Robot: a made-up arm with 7 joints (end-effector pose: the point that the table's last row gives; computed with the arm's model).
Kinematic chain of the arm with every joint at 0, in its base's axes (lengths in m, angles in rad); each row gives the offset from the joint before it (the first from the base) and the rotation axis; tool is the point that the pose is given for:
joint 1: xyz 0 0 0.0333 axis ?
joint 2: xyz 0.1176 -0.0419 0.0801 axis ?
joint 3: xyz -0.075 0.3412 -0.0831 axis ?
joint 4: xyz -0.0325 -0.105 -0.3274 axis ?
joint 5: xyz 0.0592 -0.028 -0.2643 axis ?
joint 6: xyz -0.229 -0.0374 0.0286 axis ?
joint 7: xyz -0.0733 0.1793 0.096 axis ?
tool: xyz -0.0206 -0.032 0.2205
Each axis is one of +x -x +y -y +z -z.
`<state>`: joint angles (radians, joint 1 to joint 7).
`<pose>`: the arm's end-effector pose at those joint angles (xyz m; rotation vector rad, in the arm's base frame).
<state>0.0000 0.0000 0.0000 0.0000 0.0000 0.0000 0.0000</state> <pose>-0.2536 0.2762 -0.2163 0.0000 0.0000 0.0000</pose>
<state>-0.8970 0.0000 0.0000 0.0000 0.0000 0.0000 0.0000</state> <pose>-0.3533 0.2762 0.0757 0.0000 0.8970 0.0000</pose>
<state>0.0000 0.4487 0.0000 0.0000 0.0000 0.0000 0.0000</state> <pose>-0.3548 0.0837 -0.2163 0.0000 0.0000 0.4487</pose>
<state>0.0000 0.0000 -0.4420 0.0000 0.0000 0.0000 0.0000</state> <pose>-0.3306 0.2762 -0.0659 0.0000 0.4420 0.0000</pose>
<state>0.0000 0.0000 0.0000 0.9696 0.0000 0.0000 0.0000</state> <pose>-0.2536 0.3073 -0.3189 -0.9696 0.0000 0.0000</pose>
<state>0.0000 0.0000 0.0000 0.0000 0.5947 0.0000 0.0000</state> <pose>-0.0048 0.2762 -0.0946 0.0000 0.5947 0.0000</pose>
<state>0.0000 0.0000 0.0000 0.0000 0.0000 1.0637 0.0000</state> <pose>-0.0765 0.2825 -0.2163 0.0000 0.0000 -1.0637</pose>
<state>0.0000 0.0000 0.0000 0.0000 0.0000 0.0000 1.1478</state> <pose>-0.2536 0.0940 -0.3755 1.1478 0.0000 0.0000</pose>
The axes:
joint 1: -y
joint 2: +z
joint 3: -y
joint 4: -x
joint 5: +y
joint 6: -z
joint 7: +x

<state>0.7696 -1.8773 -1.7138 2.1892 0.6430 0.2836 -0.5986</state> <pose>0.3415 0.5276 0.4391 -1.0210 1.3188 0.3305</pose>
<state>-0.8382 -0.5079 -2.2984 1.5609 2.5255 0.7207 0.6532</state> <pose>-0.3759 0.1758 0.3152 1.9010 -0.8335 -1.1269</pose>
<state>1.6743 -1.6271 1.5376 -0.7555 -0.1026 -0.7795 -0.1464</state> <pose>0.4069 -0.2660 0.3901 -1.0117 -2.4502 -1.4686</pose>
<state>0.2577 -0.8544 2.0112 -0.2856 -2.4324 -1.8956 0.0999</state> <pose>0.7342 -0.5414 0.7440 1.7472 0.5866 0.9796</pose>
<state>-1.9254 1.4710 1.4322 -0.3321 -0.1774 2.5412 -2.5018</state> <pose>-0.0703 0.5850 -0.0724 0.0569 2.4635 1.5378</pose>
